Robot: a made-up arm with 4 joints. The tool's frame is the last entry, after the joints.
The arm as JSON. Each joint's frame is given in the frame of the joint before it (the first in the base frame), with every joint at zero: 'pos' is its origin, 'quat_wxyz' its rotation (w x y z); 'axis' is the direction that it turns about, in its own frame. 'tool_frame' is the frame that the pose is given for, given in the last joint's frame.
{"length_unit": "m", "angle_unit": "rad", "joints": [
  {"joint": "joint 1", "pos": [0.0, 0.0, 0.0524], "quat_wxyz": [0.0, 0.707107, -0.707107, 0.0], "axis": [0.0, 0.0, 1.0]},
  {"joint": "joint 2", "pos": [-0.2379, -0.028, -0.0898], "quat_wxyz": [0.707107, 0.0, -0.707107, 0.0], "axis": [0.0, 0.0, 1.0]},
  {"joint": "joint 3", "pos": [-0.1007, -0.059, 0.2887], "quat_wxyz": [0.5, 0.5, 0.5, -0.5], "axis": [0.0, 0.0, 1.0]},
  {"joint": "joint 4", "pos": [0.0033, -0.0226, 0.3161], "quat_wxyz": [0.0, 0.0, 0.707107, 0.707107], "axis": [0.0, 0.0, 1.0]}
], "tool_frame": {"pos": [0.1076, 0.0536, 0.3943], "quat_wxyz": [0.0, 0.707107, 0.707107, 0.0]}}
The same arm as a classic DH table. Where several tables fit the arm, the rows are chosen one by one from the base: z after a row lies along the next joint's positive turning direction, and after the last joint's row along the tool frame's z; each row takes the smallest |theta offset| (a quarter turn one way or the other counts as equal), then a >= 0, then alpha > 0; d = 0 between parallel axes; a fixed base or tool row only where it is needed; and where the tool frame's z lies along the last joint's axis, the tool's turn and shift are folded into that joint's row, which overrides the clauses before.
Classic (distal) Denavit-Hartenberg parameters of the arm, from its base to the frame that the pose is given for. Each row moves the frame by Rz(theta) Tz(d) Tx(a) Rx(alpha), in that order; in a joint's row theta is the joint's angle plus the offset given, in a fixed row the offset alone. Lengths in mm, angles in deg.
base (fixed): theta offset 0, d 0, a 0, alpha 180
joint 1: theta offset 0, d -142.2, a 28, alpha 90
joint 2: theta offset -90, d 526.6, a 100.7, alpha -90
joint 3: theta offset 90, d 375.1, a 3.3, alpha -90
joint 4: theta offset 26.48, d 0, a -120.2, alpha 180
tool (fixed): theta offset 116.48, d -371.7, a 0, alpha 0

